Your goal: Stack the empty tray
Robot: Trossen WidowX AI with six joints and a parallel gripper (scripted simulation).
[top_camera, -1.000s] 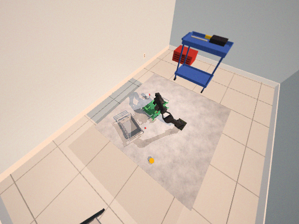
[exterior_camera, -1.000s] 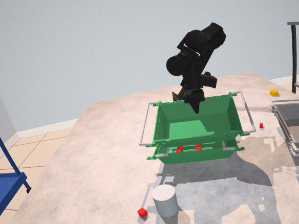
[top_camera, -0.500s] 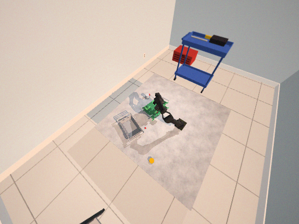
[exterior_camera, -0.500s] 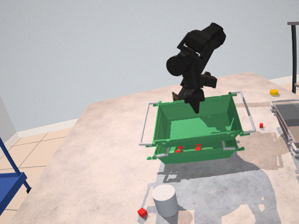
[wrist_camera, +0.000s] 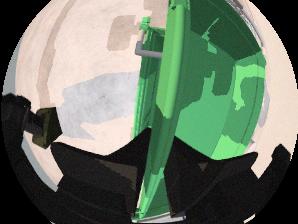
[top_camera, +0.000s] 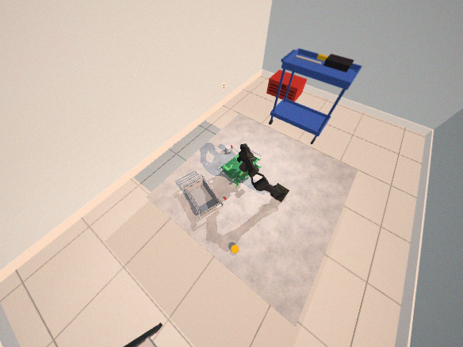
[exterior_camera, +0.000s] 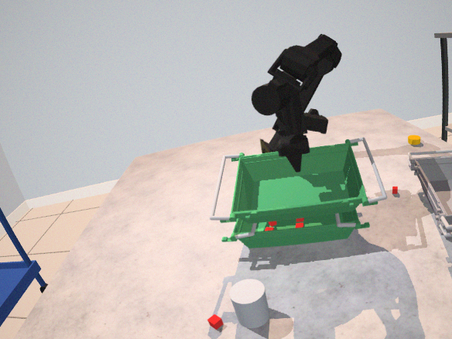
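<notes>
Now: the green tray 7 cm ahead of my gripper tip, 2 cm to the right of it and 1 cm above it. The rest, counted from my gripper tip: disc: 19 cm behind, 54 cm to the left, 10 cm below.
</notes>
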